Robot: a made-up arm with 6 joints. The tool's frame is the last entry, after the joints. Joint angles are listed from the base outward. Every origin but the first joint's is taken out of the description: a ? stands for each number. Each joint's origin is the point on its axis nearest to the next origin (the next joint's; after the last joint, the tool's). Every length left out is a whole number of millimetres.
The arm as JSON. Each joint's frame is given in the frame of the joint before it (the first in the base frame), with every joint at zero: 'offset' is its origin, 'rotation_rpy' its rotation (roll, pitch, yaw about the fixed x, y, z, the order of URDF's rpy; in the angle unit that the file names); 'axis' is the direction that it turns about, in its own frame. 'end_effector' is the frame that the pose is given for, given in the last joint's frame.
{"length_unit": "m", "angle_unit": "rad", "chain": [
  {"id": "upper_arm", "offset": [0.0, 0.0, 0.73], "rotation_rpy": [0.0, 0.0, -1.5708], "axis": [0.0, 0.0, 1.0]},
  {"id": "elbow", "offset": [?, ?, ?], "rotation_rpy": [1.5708, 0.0, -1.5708], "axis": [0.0, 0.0, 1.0]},
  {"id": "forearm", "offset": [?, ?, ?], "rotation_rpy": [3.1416, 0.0, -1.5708], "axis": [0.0, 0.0, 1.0]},
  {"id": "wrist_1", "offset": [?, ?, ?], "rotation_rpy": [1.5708, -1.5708, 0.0], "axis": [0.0, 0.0, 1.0]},
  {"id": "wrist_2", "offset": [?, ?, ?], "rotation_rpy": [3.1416, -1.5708, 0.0], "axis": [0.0, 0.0, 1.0]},
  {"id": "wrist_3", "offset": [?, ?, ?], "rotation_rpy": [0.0, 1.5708, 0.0], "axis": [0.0, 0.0, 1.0]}
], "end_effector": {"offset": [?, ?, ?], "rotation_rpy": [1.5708, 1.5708, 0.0]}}
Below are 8 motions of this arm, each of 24 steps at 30 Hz.
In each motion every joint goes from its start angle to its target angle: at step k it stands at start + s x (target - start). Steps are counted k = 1, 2, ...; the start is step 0. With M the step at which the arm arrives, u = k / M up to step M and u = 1 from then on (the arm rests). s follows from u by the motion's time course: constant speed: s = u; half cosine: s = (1 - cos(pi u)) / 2; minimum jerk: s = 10 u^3 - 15 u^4 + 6 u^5.
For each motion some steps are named. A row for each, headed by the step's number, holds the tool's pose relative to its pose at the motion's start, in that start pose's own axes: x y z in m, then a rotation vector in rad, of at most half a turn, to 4 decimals.
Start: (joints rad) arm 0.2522 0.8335 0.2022 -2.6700 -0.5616 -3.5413
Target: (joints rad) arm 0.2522 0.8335 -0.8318 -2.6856 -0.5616 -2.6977
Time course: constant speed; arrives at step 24
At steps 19, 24:
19: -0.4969 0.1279 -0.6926 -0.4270 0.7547 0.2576
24: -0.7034 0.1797 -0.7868 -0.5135 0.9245 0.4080

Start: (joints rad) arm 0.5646 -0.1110 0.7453 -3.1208 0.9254 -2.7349
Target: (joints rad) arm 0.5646 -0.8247 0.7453 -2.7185 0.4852 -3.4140
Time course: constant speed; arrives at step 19
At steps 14, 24:
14: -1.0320 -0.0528 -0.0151 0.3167 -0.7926 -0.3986
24: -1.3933 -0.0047 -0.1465 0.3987 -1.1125 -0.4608

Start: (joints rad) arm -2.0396 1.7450 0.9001 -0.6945 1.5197 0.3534
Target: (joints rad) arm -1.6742 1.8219 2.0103 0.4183 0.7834 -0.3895
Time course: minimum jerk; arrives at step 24
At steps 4, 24:
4: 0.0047 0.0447 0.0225 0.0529 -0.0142 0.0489
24: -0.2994 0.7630 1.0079 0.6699 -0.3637 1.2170

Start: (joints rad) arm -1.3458 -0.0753 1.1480 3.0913 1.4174 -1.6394
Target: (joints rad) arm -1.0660 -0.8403 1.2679 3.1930 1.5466 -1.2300
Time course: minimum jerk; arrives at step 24
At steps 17, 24:
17: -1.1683 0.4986 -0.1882 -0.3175 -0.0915 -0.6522
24: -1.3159 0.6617 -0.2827 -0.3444 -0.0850 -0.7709

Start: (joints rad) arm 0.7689 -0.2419 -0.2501 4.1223 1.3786 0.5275
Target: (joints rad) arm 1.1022 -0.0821 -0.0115 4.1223 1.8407 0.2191
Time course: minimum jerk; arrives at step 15
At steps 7, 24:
7: -0.1163 0.0043 -0.0739 0.0827 -0.0527 -0.0329
24: -0.2878 -0.0188 -0.1535 0.1874 -0.1295 -0.0569

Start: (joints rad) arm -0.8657 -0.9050 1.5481 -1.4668 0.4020 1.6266
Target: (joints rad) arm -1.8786 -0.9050 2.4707 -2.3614 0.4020 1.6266
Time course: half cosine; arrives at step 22
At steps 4, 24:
4: -0.0617 0.1005 0.0905 0.0507 -0.0657 0.0552
24: -1.5377 0.8508 0.4606 0.6596 -0.2814 1.2436

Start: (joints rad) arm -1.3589 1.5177 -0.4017 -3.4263 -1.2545 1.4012
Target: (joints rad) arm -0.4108 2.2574 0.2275 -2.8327 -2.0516 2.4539
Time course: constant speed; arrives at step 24
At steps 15, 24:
15: -0.2136 -0.6771 -0.5929 -0.8962 0.8594 0.5721
24: -0.4976 -1.1207 -0.5895 -1.0809 1.3090 1.0849

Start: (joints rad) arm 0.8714 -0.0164 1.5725 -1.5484 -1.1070 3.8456
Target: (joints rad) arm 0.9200 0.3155 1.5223 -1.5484 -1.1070 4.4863
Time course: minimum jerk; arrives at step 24
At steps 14, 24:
14: 0.0185 0.3410 0.3137 -0.1811 -0.0714 0.0438
24: 0.0189 0.4891 0.5113 -0.2769 -0.1176 0.0517

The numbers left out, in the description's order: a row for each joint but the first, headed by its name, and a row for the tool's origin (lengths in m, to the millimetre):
elbow: 0.0 0.208 0.0
forearm: 0.0 1.071 0.0
wrist_1: -0.193 0.843 0.0
wrist_2: 0.0 0.0 0.0
wrist_3: -0.233 0.0 0.0
tool: 0.0 0.0 0.0

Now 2 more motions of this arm.
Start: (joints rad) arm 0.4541 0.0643 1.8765 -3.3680 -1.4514 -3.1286
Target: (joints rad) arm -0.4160 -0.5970 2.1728 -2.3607 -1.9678 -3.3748
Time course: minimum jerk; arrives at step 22
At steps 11, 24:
11: 0.3961 0.6061 0.3776 0.3167 -0.6870 0.9284
24: 0.1950 1.1687 0.9137 0.7470 -1.3523 1.7905

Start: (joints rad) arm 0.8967 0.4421 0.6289 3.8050 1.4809 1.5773
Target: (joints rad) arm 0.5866 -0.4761 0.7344 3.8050 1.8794 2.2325
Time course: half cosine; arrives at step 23
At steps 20, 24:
20: -0.7700 -1.3240 0.4991 0.1699 -0.1825 0.2042
24: -0.7921 -1.3906 0.4834 0.1750 -0.1933 0.2134

